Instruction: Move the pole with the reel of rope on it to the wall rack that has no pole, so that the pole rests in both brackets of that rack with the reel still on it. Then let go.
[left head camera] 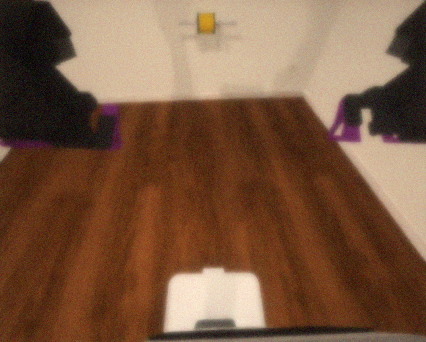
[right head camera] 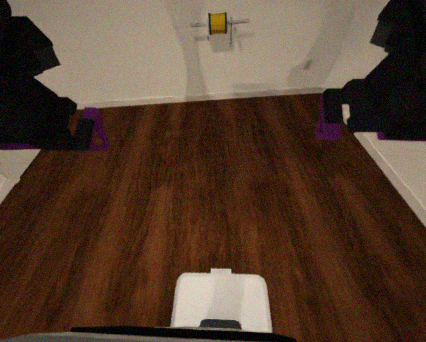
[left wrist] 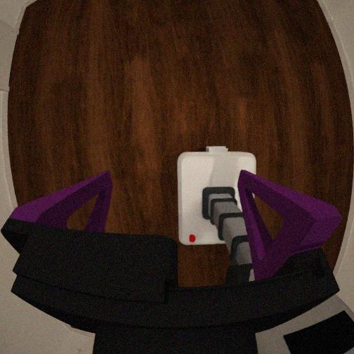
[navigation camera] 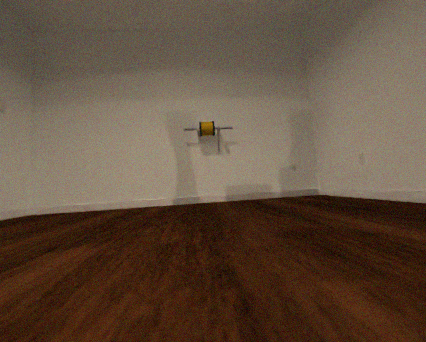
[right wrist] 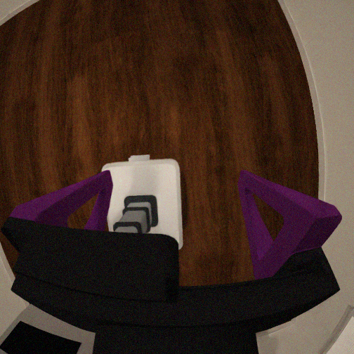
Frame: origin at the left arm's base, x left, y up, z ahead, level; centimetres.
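Seen in the pictures: left gripper, between the fingertips: (left head camera: 91, 143) (right head camera: 82, 145); right gripper, between the fingertips: (left head camera: 355, 138) (right head camera: 346, 135).
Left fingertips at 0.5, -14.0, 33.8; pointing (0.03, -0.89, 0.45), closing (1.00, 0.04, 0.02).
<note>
A point is followed by its place in that frame, as x, y, z.
A yellow reel of rope (left head camera: 206, 23) {-19.5, -44.4, 245.3} (right head camera: 217, 23) {-19.1, -44.3, 245.3} (navigation camera: 206, 128) {-18.7, -48.3, 245.5} with dark flanges sits on a grey pole (left head camera: 228, 23) {-42.7, -45.9, 253.6} (right head camera: 241, 21) {-44.0, -45.7, 253.7} (navigation camera: 226, 128) {-44.1, -47.2, 254.0}, which lies level across a wall rack on the far wall. One bracket (right head camera: 231, 36) {-34.4, -62.7, 269.3} (navigation camera: 218, 142) {-33.4, -61.0, 269.2} shows just right of the reel; the other is mostly hidden. The rack with no pole does not show. My left gripper (left head camera: 65, 140) (right head camera: 55, 142) (left wrist: 174, 177) is open and empty, well in front of and left of the reel. My right gripper (left head camera: 369, 132) (right head camera: 356, 132) {-45.6, -13.5, 34.4} (right wrist: 175, 176) is open and empty, well in front of and right of it.
The wood floor (left head camera: 215, 200) {-26.4, -141.0, 95.8} (navigation camera: 210, 270) {-20.3, -141.0, 83.6} stretches to the far wall (navigation camera: 125, 150) {89.5, -65.8, 261.4}. A side wall (navigation camera: 370, 125) {-175.1, -71.3, 196.3} stands on the right. My white base (left head camera: 185, 295) {-6.6, -115.0, 21.3} (right head camera: 195, 295) {-8.5, -115.0, 20.6} (left wrist: 192, 170) (right wrist: 167, 180) is below the head cameras. Shadows fall on the far wall.
</note>
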